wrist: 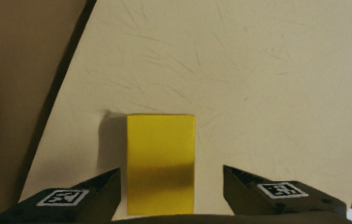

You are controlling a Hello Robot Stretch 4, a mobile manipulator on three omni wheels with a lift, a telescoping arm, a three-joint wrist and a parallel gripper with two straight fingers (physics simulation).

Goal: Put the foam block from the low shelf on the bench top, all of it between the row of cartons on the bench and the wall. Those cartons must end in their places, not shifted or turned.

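Frame: origin at the robot's base, x ahead, y down, z left, level; centimetres.
Seen in the pictures: gripper, fingertip midpoint: (172,182).
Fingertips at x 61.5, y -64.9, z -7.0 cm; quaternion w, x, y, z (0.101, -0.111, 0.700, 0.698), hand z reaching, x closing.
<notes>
A point is followed by its place in that frame.
The foam block (160,150) @[z -8.8, x 63.0, y -62.8 cm], a yellow box shape, sits on a pale, scratched board (260,80) @[z -18.3, x 54.3, y -58.3 cm] in the lower middle of the wrist view, its long side running up and down in the picture. A shadow falls to its left. My gripper (172,182) @[z -7.0, x 61.5, y -64.9 cm] is open, one finger on each side of the block in the picture. The left finger appears close to the block's left side, and the right finger stands farther from its right side. I cannot tell how far the fingertips are above the board. The cartons and the bench top do not show in this view.
A dark edge strip (56,90) @[z -10.7, x 78.2, y -52.4 cm] runs slanting down the left side of the board. A brown surface (27,65) @[z -12.7, x 78.0, y -60.0 cm] lies beyond it at the far left.
</notes>
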